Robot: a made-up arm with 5 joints.
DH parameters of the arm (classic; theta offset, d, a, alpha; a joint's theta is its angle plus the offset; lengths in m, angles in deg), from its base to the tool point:
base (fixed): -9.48 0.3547 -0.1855 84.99
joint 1: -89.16 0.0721 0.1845 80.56
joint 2: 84.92 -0.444 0.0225 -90
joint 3: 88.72 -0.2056 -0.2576 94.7
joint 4: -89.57 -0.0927 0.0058 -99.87
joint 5: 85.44 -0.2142 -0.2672 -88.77
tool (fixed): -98.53 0.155 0 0
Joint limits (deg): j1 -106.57..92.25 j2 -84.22..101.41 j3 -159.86..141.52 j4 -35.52..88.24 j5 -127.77..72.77
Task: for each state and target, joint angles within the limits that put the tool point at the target. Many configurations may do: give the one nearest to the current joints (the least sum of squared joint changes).
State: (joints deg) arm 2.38 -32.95 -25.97 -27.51 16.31
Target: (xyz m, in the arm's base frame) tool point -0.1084 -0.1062 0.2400
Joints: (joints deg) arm 6.30 -29.74 -23.47 -20.39 -18.43
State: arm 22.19 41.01 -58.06 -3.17 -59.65
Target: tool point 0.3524 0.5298 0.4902
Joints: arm 48.85 8.07 -79.79 18.05 -81.37
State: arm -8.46 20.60 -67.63 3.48 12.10
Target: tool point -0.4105 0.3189 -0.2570
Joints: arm -51.09 34.36 -101.88 29.55 8.93
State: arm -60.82 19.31 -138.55 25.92 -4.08
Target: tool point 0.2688 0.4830 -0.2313
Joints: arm -33.98 -8.87 -123.89 50.97 -26.50
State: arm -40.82 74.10 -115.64 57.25 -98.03
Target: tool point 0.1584 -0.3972 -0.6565
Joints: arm -46.57 88.80 -129.61 82.84 -92.17
